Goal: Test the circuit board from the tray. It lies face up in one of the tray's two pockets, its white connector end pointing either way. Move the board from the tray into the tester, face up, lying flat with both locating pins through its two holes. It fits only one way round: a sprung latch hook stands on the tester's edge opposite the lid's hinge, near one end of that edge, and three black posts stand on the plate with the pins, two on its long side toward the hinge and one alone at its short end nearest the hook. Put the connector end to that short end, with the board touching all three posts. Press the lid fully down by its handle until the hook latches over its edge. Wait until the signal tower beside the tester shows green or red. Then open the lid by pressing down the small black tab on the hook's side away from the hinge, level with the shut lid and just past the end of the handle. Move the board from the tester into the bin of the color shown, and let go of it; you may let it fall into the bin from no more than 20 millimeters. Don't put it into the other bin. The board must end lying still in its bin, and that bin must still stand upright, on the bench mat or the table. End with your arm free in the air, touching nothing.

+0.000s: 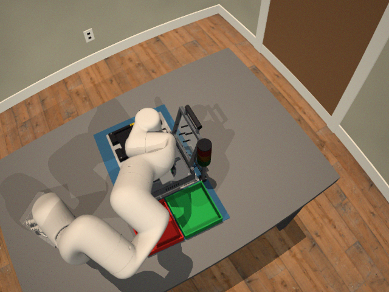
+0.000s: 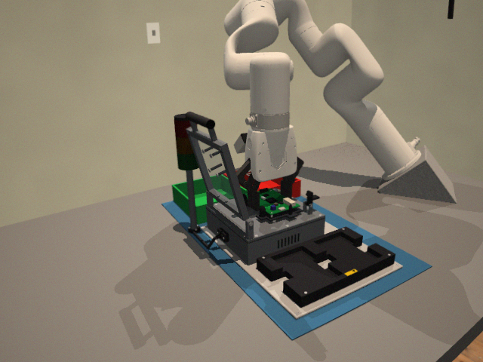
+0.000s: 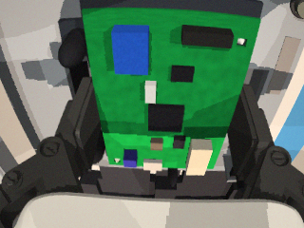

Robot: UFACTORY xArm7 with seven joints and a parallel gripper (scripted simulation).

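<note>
Now: hand 1 cm short of the tester plate, 1 cm to the right of it and 1 cm above it. From my hand the other things lie so: clear lid 12 cm ahead, 10 cm above; green bin 4 cm ahead, 20 cm to the right, 7 cm below; latch hook 6 cm behind, 6 cm to the left, 1 cm above.
</note>
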